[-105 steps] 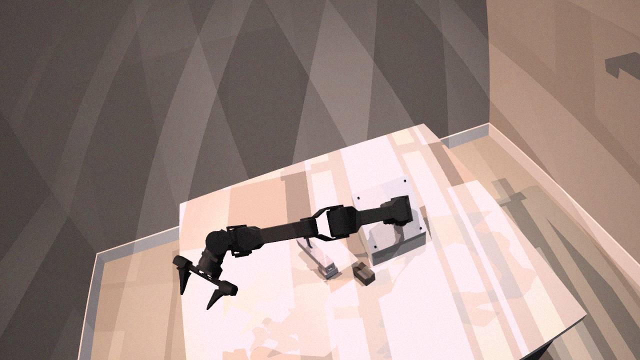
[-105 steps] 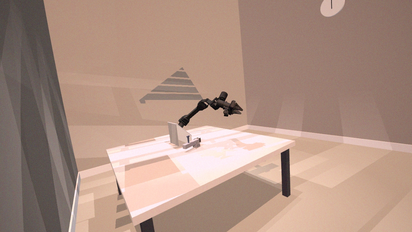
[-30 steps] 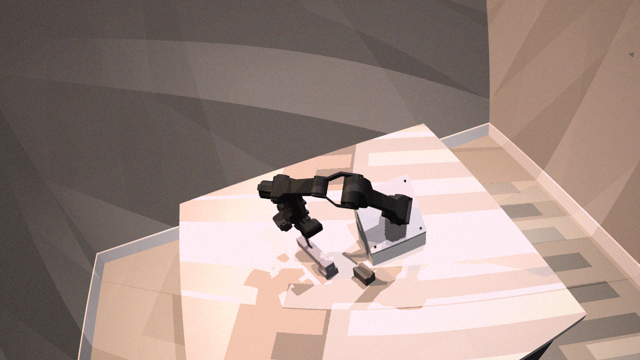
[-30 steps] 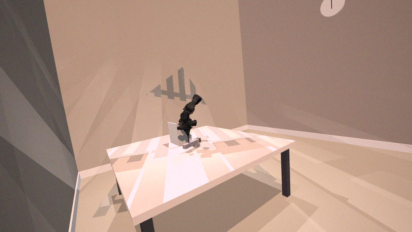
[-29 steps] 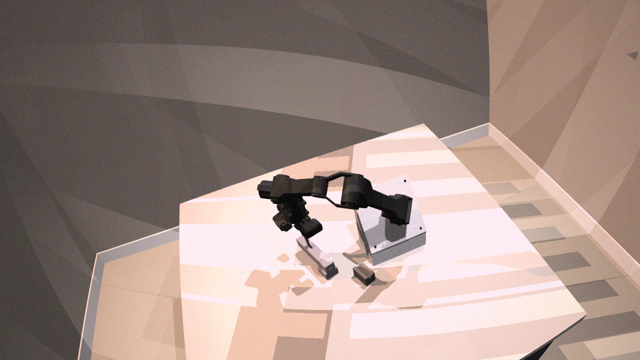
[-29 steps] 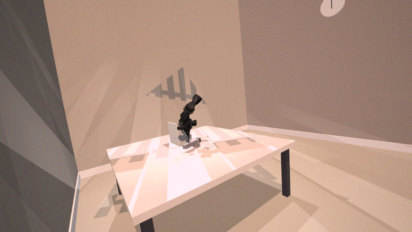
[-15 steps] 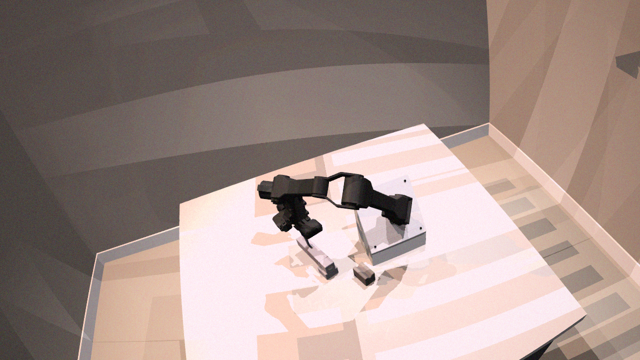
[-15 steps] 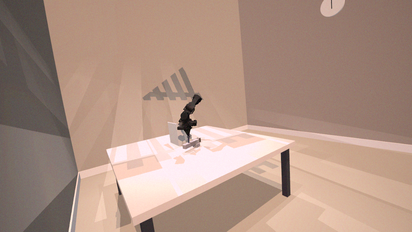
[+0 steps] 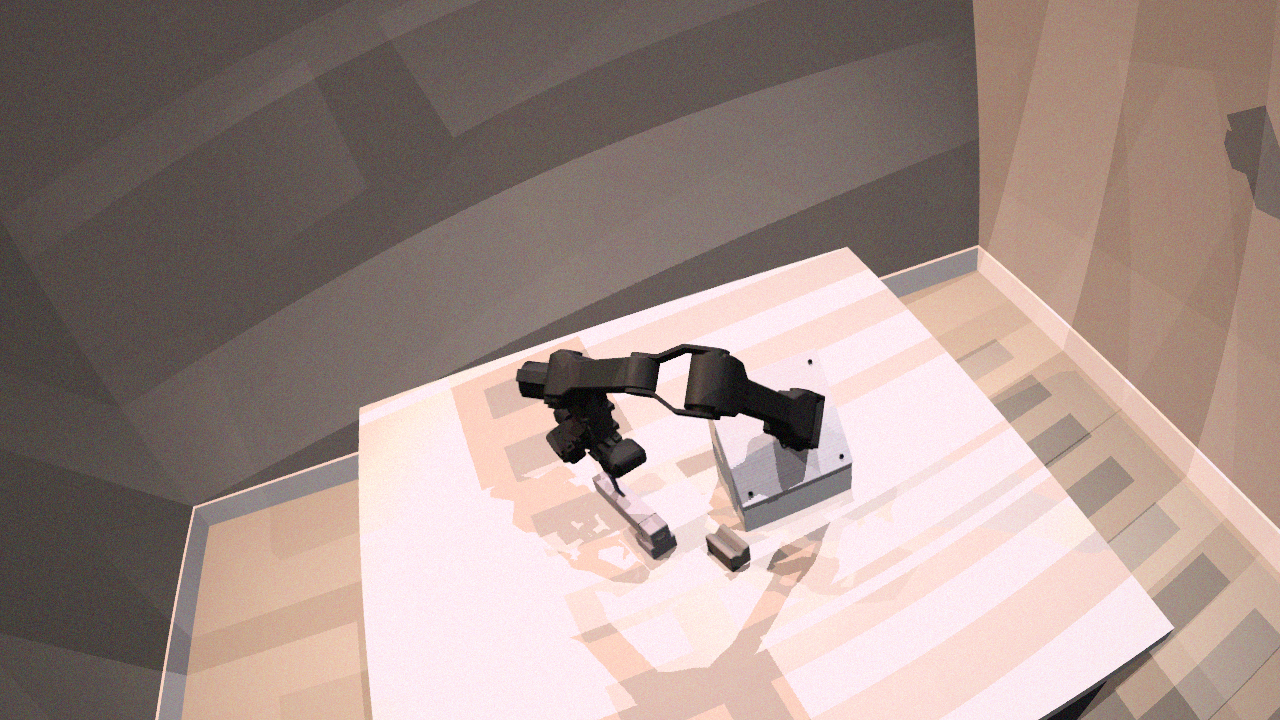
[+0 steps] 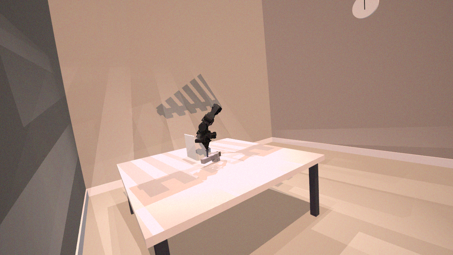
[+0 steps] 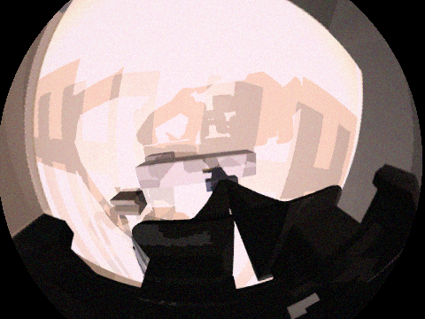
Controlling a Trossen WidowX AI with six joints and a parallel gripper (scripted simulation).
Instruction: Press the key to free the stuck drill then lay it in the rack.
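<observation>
The drill lies 2 cm behind my gripper tip, 5 cm to the left of it and 8 cm below it. The rest, counted from my gripper tip: blue key (3 cm below); grey sleeve fixture (2 cm behind, 3 cm to the left, 9 cm below).
</observation>
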